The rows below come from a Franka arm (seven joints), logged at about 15 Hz.
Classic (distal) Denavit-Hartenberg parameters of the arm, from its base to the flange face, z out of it. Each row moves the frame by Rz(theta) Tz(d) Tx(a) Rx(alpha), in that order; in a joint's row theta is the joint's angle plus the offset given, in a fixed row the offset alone. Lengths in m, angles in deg.
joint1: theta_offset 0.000; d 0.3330; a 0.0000; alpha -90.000
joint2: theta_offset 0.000; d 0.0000; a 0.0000; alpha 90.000
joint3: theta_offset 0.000; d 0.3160; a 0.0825; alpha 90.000
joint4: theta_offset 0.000; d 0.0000; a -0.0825; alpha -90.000
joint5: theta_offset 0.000; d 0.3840; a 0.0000; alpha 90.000
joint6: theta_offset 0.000; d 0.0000; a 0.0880; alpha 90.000
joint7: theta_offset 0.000; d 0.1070; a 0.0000; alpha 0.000
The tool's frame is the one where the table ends.
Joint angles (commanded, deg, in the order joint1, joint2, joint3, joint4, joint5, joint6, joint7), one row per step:
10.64, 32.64, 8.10, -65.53, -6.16, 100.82, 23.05
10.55, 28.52, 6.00, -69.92, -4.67, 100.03, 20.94
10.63, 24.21, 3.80, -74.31, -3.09, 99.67, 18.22
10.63, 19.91, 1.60, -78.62, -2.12, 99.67, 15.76
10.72, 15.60, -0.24, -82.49, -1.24, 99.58, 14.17
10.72, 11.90, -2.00, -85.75, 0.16, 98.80, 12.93
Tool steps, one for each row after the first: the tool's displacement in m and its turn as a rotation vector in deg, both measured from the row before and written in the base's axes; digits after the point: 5 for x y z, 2 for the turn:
-0.01348, -0.01975, 0.01183, -0.48, 1.18, 0.25
-0.01487, -0.01981, 0.01401, 0.02, 0.64, 0.75
-0.01504, -0.02271, 0.01416, -0.13, 0.09, 0.35
-0.01695, -0.01916, 0.01664, 0.28, -0.25, -0.19
-0.01654, -0.01866, 0.01254, 0.94, 0.51, -0.69

